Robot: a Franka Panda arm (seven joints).
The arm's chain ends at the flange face. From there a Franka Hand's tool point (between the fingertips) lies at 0.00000 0.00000 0.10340 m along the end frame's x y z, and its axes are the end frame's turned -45 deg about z.
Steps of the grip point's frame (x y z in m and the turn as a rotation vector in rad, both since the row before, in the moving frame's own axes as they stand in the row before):
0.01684 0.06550 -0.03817 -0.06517 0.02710 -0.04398
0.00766 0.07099 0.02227 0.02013 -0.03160 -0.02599
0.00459 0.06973 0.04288 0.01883 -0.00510 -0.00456
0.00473 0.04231 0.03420 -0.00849 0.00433 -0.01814
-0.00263 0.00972 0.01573 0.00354 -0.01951 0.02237
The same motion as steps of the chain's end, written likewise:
0.05142 0.03178 -0.03791 -0.02692 0.06524 -0.04398
0.05938 0.04389 0.02234 -0.00811 -0.03658 -0.02599
0.05430 0.04706 0.04290 0.00971 -0.01692 -0.00456
0.03232 0.02628 0.03420 -0.00294 0.00907 -0.01814
0.00671 0.00758 0.01575 -0.01129 -0.01630 0.02237

